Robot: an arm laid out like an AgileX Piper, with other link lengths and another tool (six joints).
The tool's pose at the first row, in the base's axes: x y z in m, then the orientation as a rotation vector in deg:
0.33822, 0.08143, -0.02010, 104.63, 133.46, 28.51
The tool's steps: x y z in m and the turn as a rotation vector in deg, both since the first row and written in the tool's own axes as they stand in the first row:
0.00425, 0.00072, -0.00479, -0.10, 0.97, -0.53
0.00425, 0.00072, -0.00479, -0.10, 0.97, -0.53
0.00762, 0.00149, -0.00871, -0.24, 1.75, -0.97
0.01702, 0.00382, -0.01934, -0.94, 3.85, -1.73
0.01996, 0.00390, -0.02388, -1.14, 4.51, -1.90
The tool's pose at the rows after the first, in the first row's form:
0.33632, 0.08485, -0.01498, 104.08, 134.44, 29.55
0.33632, 0.08485, -0.01498, 104.08, 134.44, 29.55
0.33496, 0.08759, -0.01074, 103.59, 135.19, 30.45
0.33143, 0.09531, 0.00087, 102.63, 136.64, 33.29
0.32935, 0.09738, 0.00541, 102.41, 137.04, 34.17

